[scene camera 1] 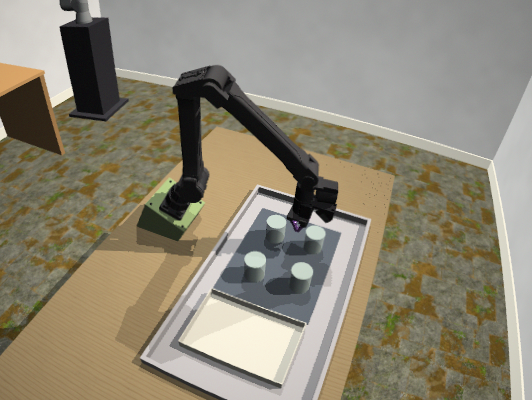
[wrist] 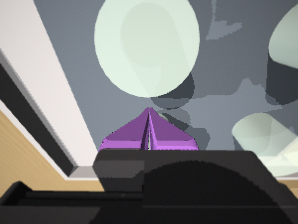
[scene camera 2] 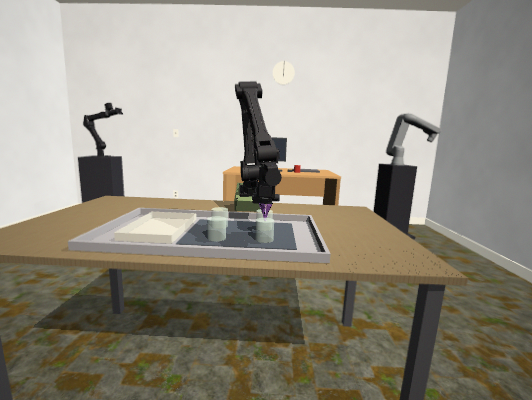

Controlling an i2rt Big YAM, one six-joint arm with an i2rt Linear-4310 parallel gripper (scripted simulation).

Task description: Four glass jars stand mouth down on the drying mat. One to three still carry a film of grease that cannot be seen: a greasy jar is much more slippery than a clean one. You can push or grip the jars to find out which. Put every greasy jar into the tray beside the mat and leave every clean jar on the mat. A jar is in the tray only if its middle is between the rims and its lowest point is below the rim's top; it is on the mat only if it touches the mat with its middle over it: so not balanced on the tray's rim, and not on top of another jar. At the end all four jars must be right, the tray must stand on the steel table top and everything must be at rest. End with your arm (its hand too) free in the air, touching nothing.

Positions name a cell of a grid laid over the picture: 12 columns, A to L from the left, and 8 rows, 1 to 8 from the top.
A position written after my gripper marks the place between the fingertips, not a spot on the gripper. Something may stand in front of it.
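Note:
My gripper (wrist: G5) is visible to me, and so is a cream tray (scene camera 1: F7) (scene camera 2: D5), which I can see from both of those cameras. There's a dark grey drying mat (scene camera 1: G6) (scene camera 2: F5) (wrist: J3) too, so the wrist view has the mat as well. And then I've a view of a rimmed steel table top (scene camera 1: D8) (scene camera 2: G5).

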